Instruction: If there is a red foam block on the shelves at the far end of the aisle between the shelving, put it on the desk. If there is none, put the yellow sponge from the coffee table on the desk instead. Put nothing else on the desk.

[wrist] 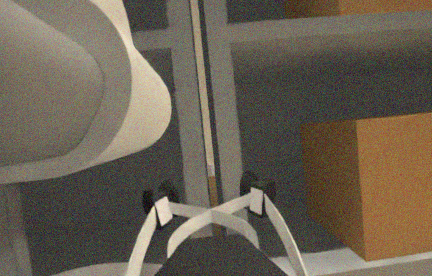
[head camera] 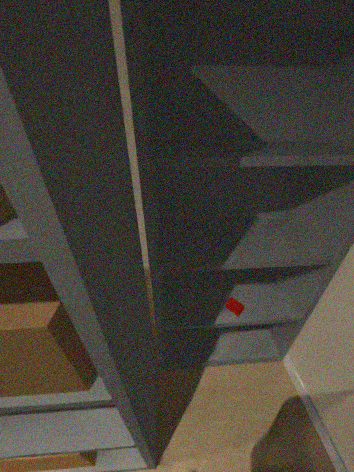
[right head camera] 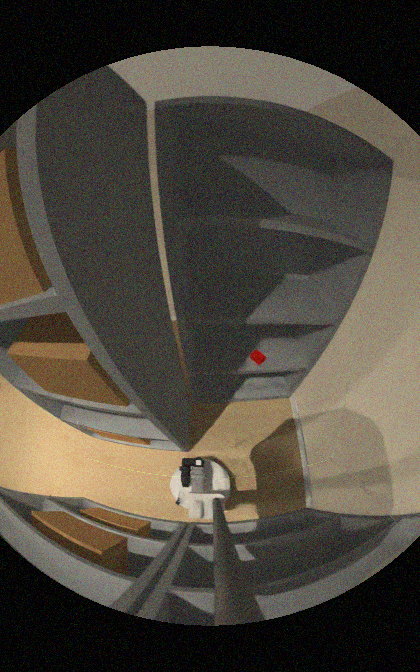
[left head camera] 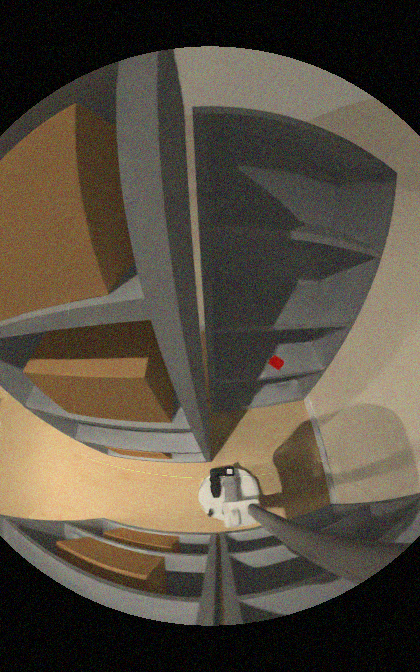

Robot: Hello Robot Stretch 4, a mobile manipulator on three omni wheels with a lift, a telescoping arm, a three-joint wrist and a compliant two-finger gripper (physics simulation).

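A small red block lies on a low shelf of the far grey shelf unit, near the end wall. My gripper is open, its two fingertips apart with nothing between them. In the wrist view it faces the shelving on the other side, with a narrow gap between two units behind it. The red block does not show in the wrist view. The desk, the coffee table and the yellow sponge do not show in these views.
Brown boxes stand on the nearer shelf unit. The end wall closes the aisle. My white base stands on the aisle floor between both shelf rows.
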